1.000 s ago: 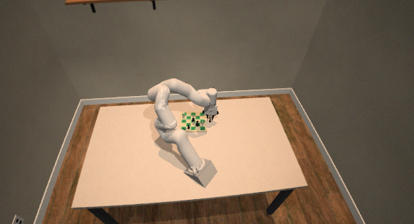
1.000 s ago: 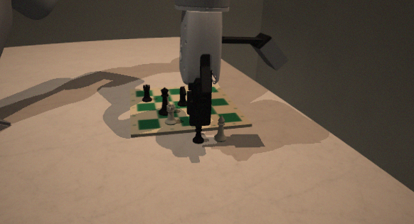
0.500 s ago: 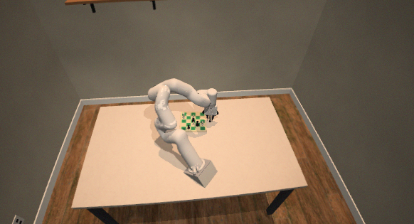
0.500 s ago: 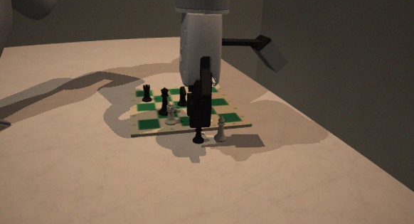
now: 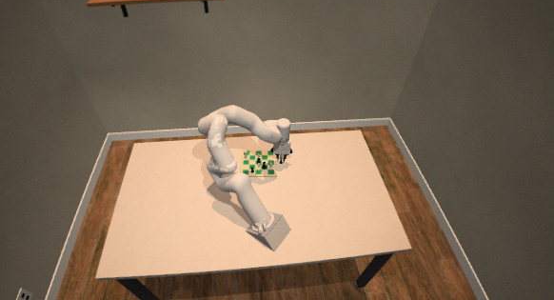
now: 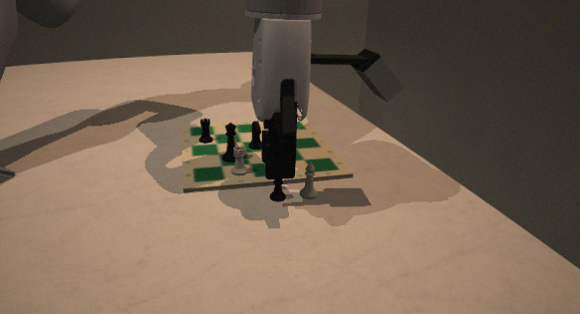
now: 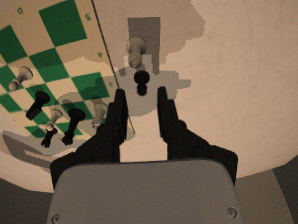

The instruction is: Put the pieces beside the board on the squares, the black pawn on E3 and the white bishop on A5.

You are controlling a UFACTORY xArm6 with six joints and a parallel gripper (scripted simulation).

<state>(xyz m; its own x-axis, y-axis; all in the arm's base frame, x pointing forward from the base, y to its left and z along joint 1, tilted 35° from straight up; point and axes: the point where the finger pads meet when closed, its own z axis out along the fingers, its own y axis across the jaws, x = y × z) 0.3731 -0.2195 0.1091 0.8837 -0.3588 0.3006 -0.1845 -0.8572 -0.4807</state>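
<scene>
Now: hand 40 mm above the black pawn. Round my hand: black bishop: 20 mm ahead, 140 mm to the left, 40 mm below; then black rook: 50 mm behind, 180 mm to the left, 40 mm below; then chessboard: 20 mm ahead, 140 mm to the left, 50 mm below.
</scene>
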